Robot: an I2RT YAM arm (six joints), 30 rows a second.
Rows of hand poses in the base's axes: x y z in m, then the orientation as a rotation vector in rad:
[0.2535 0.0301 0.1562 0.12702 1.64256 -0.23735]
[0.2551 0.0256 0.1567 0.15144 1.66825 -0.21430]
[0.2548 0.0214 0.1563 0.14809 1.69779 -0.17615]
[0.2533 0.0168 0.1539 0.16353 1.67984 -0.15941]
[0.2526 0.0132 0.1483 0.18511 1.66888 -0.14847]
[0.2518 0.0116 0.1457 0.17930 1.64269 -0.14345]
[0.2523 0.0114 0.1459 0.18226 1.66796 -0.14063]
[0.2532 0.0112 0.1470 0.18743 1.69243 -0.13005]
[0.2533 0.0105 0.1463 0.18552 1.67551 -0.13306]
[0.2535 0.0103 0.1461 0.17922 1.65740 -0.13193]
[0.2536 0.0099 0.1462 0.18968 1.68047 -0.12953]
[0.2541 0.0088 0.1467 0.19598 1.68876 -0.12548]
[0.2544 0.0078 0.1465 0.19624 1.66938 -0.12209]
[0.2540 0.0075 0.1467 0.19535 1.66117 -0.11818]
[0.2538 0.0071 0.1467 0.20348 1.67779 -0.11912]
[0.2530 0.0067 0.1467 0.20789 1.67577 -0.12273]
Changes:
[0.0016 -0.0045 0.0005 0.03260 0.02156 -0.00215]
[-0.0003 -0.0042 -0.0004 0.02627 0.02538 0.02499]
[-0.0015 -0.0046 -0.0024 0.01814 -0.01994 -0.00079]
[-0.0007 -0.0036 -0.0056 0.01878 -0.01242 -0.00812]
[-0.0008 -0.0016 -0.0026 -0.00288 -0.02644 0.00585]
[0.0005 -0.0002 0.0002 0.00611 0.02474 0.00068]
[0.0009 -0.0002 0.0011 0.01236 0.02313 0.00377]
[0.0001 -0.0007 -0.0007 -0.00473 -0.01647 -0.00119]
[0.0002 -0.0002 -0.0002 -0.00476 -0.01804 0.00410]
[0.0001 -0.0004 0.0001 0.01000 0.02258 -0.00452]
[0.0005 -0.0011 0.0005 0.00716 0.00778 -0.00143]
[0.0003 -0.0010 -0.0002 0.00051 -0.01959 0.00091]
[-0.0004 -0.0003 0.0002 0.00124 -0.00856 0.00251]
[-0.0002 -0.0004 0.0000 0.00580 0.01660 -0.00508]
[-0.0008 -0.0004 0.0000 0.00006 -0.00160 -0.00514]

